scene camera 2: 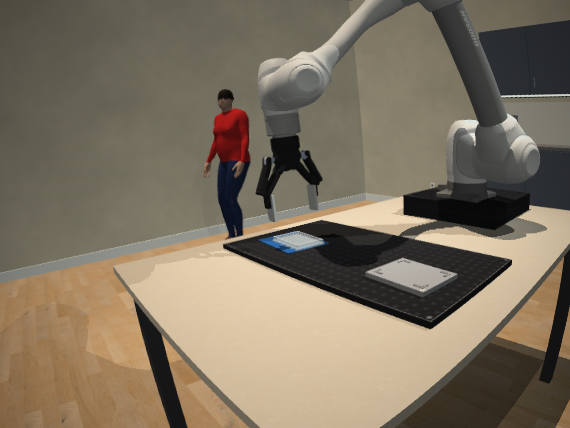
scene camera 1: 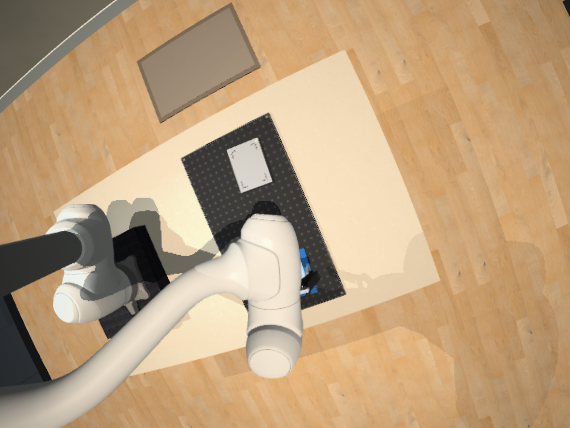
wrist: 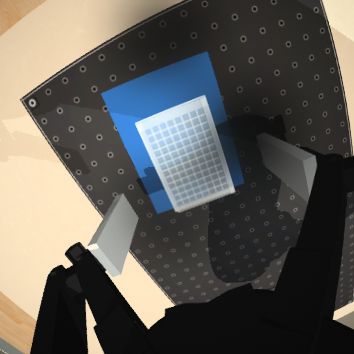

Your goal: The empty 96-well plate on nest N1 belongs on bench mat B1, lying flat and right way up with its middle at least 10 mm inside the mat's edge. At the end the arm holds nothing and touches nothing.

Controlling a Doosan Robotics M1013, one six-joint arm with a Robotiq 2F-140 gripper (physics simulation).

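Places are measured from the arm's base along level axes (x left, y back, z up), in centimetres.
Where they show: gripper, fingertip midpoint: (scene camera 2: 294,215) (wrist: 192,179); arm's base, origin of the base link: (scene camera 2: 466,196) (scene camera 1: 126,281).
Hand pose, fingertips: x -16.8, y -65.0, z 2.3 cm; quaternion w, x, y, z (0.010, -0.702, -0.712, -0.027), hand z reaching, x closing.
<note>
Each offset is from my fingertips to the top centre of the thing. Level surfaces: height alone.
The clear 96-well plate @(dx +0.3, dy +0.3, dz -6.2 cm) (scene camera 2: 299,240) (wrist: 186,155) lies flat on the blue bench mat @(dz -7.7 cm) (scene camera 1: 303,253) (scene camera 2: 266,242) (wrist: 160,80), wells facing up. In the wrist view its lower short end reaches the mat's lower edge, and its middle is over the blue. The gripper (scene camera 2: 292,214) (wrist: 194,168) is open and empty, above the plate, with a finger out to each side and apart from it. In scene camera 1 the arm hides most of the mat and plate. The pale grey nest @(dx +39.9, dy +0.8, dz -6.4 cm) (scene camera 1: 249,165) (scene camera 2: 411,276) is bare.
The mat and nest are on a black perforated board @(dz -7.9 cm) (scene camera 1: 210,185) (scene camera 2: 350,287) (wrist: 65,107) on the cream table @(dz -9.2 cm) (scene camera 1: 360,150) (scene camera 2: 280,330). The arm's black base (scene camera 2: 450,212) stands at the table's far side. A person in red (scene camera 2: 231,135) stands behind the table.
</note>
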